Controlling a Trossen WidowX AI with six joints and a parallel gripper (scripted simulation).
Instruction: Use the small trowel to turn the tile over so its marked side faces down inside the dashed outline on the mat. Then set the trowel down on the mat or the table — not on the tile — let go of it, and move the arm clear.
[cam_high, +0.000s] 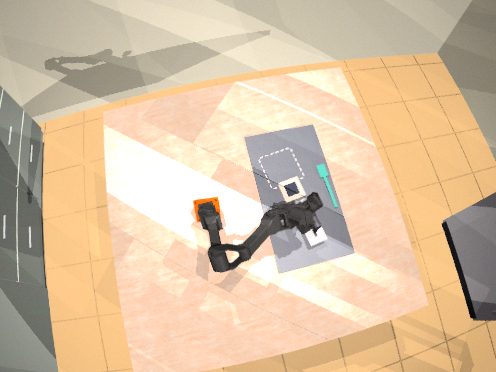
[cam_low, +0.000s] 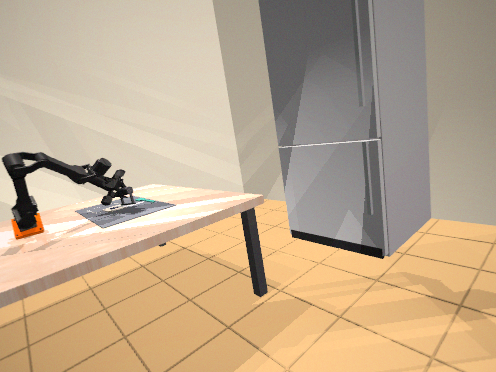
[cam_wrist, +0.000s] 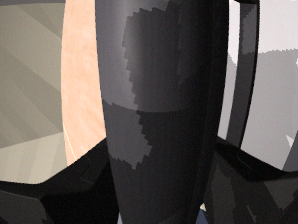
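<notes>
The grey mat lies 2 cm behind my gripper tip, 11 cm to the left of it and 10 cm below it. Round my gripper tip: white tile 5 cm behind, 13 cm to the left, 7 cm below; teal trowel 11 cm ahead, 14 cm to the left, 7 cm below.
</notes>
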